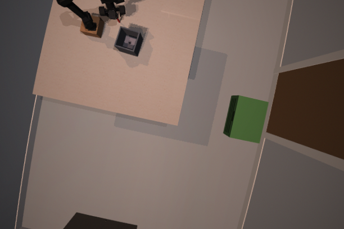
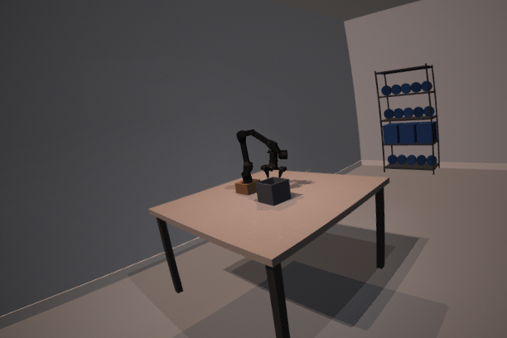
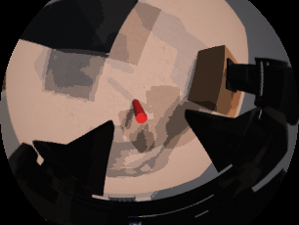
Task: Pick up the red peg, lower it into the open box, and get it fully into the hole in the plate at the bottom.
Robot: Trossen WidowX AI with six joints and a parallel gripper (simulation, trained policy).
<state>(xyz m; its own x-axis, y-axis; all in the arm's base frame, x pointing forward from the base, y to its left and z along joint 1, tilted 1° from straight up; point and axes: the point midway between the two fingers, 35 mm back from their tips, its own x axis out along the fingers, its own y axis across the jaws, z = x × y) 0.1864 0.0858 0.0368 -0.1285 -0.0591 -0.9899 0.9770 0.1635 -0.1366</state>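
My gripper tip is 5 cm above the red peg and 1 cm short of it. Also, from my gripper tip: grey plate: 19 cm to the right, 12 cm ahead, 4 cm below.
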